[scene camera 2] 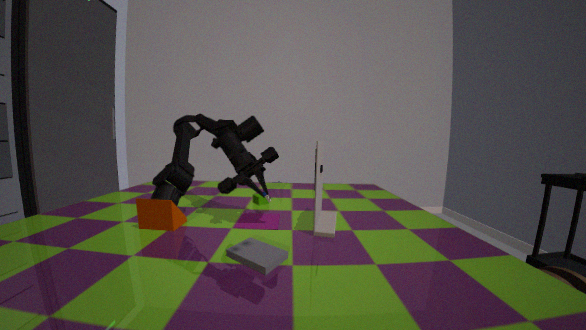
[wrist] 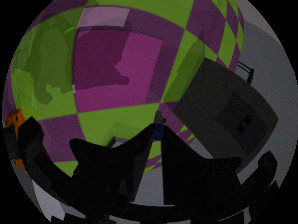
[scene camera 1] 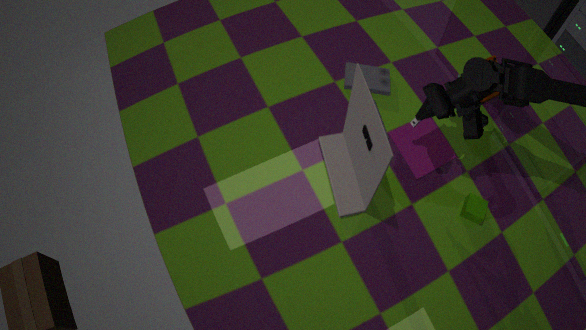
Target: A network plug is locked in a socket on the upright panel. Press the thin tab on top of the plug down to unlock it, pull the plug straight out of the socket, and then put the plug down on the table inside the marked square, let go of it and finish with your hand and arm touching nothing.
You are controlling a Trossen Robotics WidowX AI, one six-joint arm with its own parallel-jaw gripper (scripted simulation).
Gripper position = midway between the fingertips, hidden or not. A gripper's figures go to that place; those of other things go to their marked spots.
Labels:
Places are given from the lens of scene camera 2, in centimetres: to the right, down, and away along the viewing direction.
my gripper [scene camera 2: 266, 195]: -7, 8, 56
flat grey block [scene camera 2: 263, 257]: -6, 18, 38
upright panel [scene camera 2: 324, 221]: 9, 16, 57
The marked spots on the flat grey block and the upright panel are 24 cm apart.

